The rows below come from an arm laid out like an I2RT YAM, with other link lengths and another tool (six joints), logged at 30 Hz.
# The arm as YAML. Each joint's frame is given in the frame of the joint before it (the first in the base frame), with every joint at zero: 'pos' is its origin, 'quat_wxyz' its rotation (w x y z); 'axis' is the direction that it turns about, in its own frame. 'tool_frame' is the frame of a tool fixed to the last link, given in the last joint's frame.
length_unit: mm
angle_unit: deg
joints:
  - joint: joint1
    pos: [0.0, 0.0, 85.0]
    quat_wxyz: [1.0, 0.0, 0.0, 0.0]
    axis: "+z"
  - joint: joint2
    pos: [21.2, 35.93, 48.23]
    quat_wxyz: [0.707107, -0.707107, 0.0, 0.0]
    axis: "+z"
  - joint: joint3
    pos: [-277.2, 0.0, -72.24]
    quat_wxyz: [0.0, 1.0, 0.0, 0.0]
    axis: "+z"
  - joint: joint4
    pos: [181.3, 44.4, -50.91]
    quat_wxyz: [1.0, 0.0, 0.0, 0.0]
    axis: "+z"
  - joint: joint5
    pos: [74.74, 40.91, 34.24]
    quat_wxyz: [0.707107, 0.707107, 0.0, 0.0]
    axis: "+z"
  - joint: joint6
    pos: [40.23, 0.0, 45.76]
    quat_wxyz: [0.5, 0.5, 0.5, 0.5]
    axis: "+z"
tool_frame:
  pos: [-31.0, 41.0, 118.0]
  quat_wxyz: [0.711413, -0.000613, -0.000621, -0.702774]
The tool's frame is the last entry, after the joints.
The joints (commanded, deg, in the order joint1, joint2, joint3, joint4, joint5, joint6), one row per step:
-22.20 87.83 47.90 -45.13 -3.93 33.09
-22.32 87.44 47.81 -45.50 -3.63 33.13
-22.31 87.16 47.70 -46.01 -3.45 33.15
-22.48 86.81 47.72 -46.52 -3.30 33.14
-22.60 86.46 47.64 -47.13 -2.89 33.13
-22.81 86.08 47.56 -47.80 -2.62 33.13
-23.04 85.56 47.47 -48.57 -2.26 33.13
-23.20 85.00 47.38 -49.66 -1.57 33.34
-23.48 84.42 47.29 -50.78 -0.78 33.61
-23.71 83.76 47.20 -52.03 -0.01 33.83
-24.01 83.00 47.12 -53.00 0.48 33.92
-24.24 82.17 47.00 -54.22 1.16 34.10
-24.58 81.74 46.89 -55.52 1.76 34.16
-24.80 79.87 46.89 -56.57 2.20 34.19
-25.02 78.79 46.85 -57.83 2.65 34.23
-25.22 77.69 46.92 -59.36 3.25 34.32
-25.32 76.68 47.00 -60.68 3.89 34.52
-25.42 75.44 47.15 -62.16 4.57 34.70
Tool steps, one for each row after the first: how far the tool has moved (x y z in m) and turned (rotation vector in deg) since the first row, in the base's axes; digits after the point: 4 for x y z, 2 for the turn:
-0.0019 -0.0005 0.0005 -0.25 0.18 -0.19
-0.0044 0.0000 0.0008 -0.28 0.56 -0.21
-0.0062 -0.0002 0.0016 -0.37 0.75 -0.38
-0.0092 -0.0006 0.0020 -0.62 1.22 -0.52
-0.0122 -0.0007 0.0025 -0.72 1.66 -0.75
-0.0158 -0.0010 0.0033 -0.92 2.12 -1.00
-0.0206 -0.0014 0.0039 -1.30 2.96 -1.41
-0.0257 -0.0023 0.0046 -1.75 3.85 -1.99
-0.0312 -0.0028 0.0055 -2.18 4.78 -2.46
-0.0355 -0.0032 0.0068 -2.50 5.25 -2.87
-0.0410 -0.0034 0.0080 -2.91 5.99 -3.29
-0.0470 -0.0033 0.0086 -3.07 7.13 -3.67
-0.0508 -0.0035 0.0122 -3.77 6.55 -3.98
-0.0559 -0.0030 0.0142 -4.09 6.94 -4.25
-0.0616 -0.0026 0.0165 -4.48 7.51 -4.55
-0.0665 -0.0025 0.0184 -4.97 7.97 -4.86
-0.0718 -0.0022 0.0210 -5.55 8.32 -5.16

